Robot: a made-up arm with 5 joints.
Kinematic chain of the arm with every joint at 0, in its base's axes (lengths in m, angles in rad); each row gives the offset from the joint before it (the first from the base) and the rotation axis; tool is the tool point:
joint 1: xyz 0 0 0.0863 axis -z
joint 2: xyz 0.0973 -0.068 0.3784 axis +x
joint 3: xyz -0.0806 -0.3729 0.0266 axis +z
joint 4: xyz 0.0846 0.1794 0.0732 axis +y
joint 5: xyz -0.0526 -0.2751 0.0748 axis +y
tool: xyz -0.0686 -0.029 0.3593
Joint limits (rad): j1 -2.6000..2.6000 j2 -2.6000..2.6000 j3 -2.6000..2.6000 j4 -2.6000..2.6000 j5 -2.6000..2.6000
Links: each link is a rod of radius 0.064 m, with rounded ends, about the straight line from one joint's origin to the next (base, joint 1, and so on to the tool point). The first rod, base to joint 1, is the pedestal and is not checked.
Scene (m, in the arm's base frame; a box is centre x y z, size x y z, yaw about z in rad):
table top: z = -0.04
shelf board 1: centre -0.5 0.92 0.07 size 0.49 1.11 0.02 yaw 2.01
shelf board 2: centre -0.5 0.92 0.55 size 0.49 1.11 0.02 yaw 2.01
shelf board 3: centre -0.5 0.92 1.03 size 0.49 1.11 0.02 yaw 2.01
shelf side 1: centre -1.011 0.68 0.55 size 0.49 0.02 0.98 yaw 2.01
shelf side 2: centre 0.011 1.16 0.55 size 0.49 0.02 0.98 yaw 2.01
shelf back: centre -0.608 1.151 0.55 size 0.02 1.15 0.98 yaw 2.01
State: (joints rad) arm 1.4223 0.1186 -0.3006 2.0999 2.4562
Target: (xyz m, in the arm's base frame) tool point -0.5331 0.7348 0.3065
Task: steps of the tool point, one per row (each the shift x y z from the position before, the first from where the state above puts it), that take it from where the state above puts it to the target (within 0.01 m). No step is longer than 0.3 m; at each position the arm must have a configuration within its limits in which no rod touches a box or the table.
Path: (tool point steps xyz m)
1: 0.0454 0.0487 -0.1324
2: -0.0281 0.0277 -0.0853
3: -0.0790 0.0979 -0.0228
4: -0.0383 0.2032 0.0448
5: 0.0932 0.2528 0.1059

